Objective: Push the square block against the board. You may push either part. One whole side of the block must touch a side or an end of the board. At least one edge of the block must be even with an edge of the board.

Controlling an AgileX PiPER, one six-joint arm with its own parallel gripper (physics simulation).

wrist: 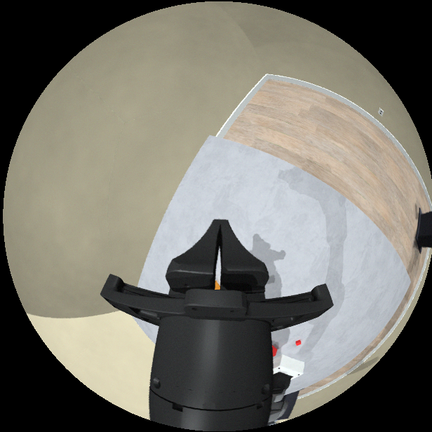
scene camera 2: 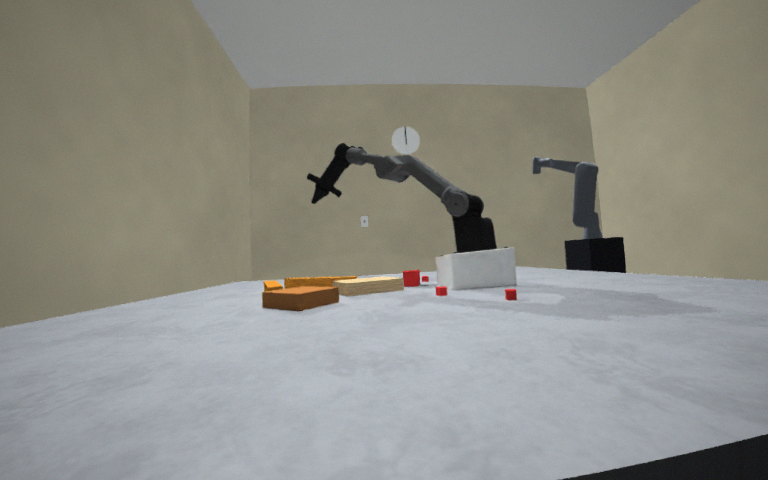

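A flat brown-orange block (scene camera 2: 300,298), which looks like the square block, lies nearest the camera in the scene view. A pale wooden board (scene camera 2: 369,286) lies behind it and to its right. Their near ends overlap in the picture, so I cannot tell whether they touch. My gripper (scene camera 2: 313,201) (wrist: 220,227) is shut and empty, its fingertips together, high above the table over the area of the blocks. In the wrist view a small bit of an orange piece (wrist: 217,286) shows between the finger bases; the gripper hides the brown block and the pale board.
A long orange piece (scene camera 2: 317,281) and a small orange piece (scene camera 2: 272,285) lie behind the brown block. A larger red block (scene camera 2: 411,278) and several small red cubes, one at the right (scene camera 2: 510,294), lie near the white arm base (scene camera 2: 484,269). Another arm (scene camera 2: 585,195) stands at the back right.
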